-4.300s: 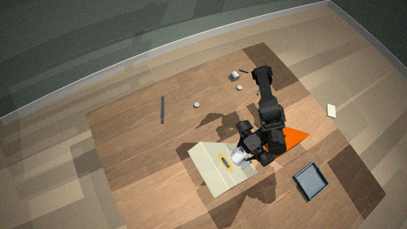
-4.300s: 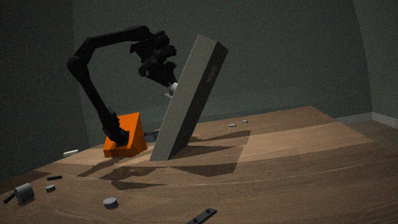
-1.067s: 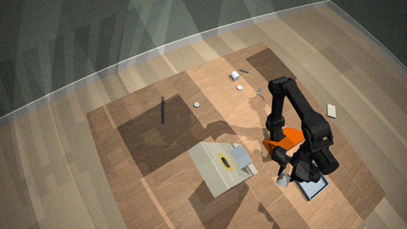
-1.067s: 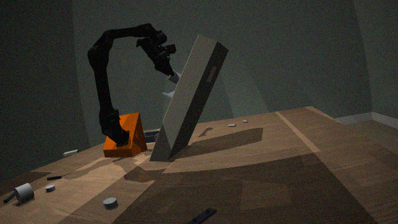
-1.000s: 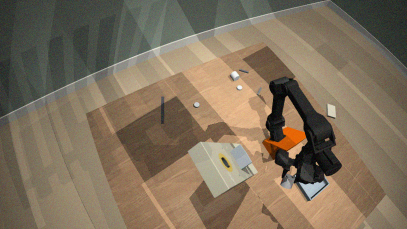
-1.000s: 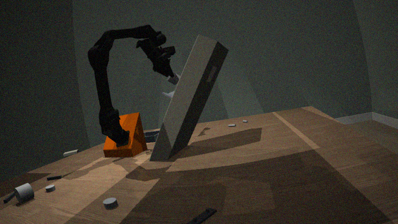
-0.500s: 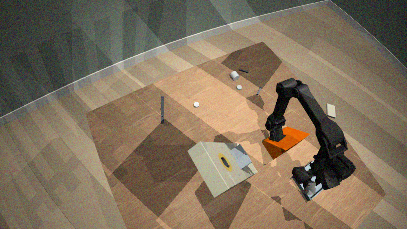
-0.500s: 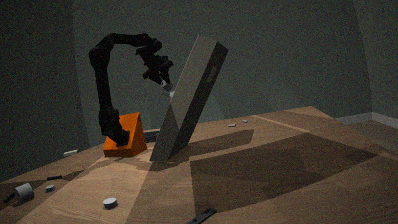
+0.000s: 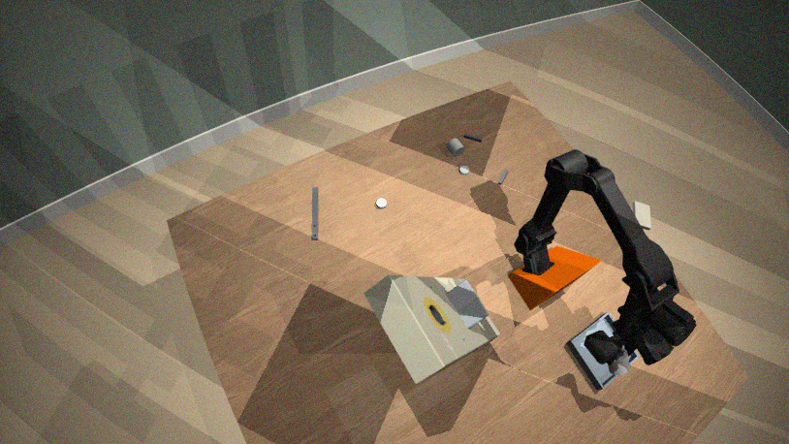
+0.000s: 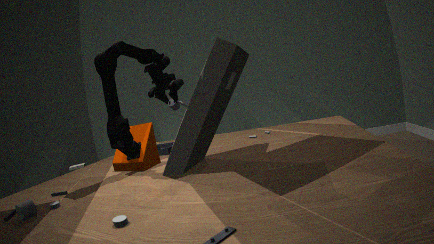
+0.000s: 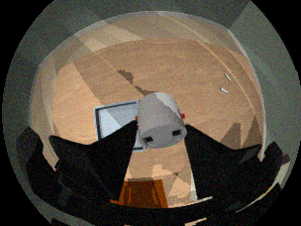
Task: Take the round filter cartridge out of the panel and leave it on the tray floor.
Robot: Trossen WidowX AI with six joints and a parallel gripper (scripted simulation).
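The grey tray is 11 cm behind my gripper tip, 1 cm to the left of it and 21 cm below it. Round my gripper tip: grey flap 19 cm ahead, 30 cm to the right, 4 cm below; white card 56 cm behind, 20 cm to the right, 21 cm below; round filter cartridge right at my gripper tip.
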